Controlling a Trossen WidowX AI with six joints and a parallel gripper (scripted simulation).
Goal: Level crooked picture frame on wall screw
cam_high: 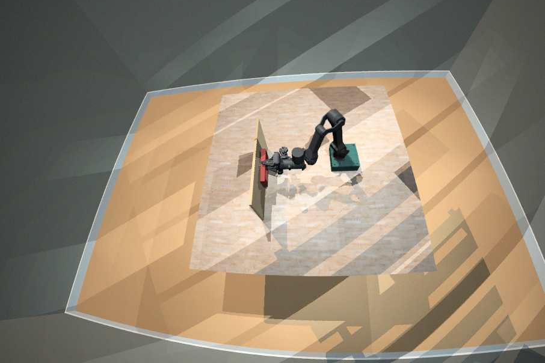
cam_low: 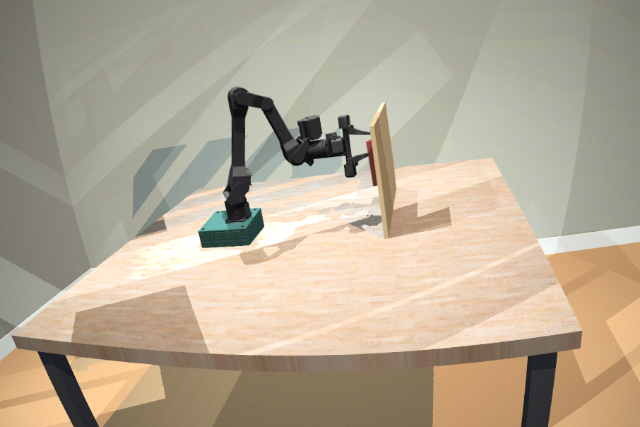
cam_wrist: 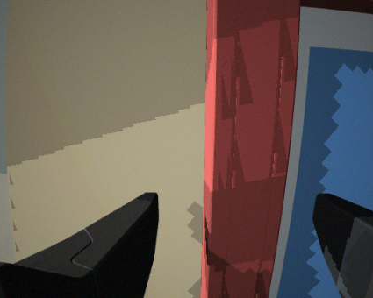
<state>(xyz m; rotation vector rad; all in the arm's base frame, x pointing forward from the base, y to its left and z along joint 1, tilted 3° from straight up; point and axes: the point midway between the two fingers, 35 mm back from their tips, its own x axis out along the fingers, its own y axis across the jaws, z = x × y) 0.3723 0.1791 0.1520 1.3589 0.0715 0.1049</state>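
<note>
The picture frame lies 50 mm below my gripper tip and 10 mm ahead of it. Round my gripper tip: wall panel 60 mm below, 20 mm ahead, 10 mm to the left.
</note>
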